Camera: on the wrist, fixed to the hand. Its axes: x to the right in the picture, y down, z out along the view.
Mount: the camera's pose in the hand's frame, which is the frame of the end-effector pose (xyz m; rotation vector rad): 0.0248 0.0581 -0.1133 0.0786 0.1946 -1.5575
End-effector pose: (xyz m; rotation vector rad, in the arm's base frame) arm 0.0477 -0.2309 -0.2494 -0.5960 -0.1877 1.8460
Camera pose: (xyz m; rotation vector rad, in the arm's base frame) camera 0.0480 -0.2468 -0.3781 -0.3479 -0.3176 0.2853
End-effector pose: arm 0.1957 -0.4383 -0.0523 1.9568 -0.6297 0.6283
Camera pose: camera 0.1569 -0.3652 0.0476 1.7832 1.0349 -0.1750
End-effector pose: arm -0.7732 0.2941 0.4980 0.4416 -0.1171 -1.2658
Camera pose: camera -0.6768 0.3132 0.4133 0.7561 0.4416 -2.7248
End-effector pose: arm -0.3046 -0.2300 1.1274 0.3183 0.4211 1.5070
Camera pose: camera -0.4077 -0.2090 1.0515 -0.1345 0.6491 -0.0114
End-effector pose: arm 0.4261 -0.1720 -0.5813 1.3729 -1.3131 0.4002
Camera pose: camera 0.4339 -0.0720 -0.4990 1.9174 0.1661 -0.4854
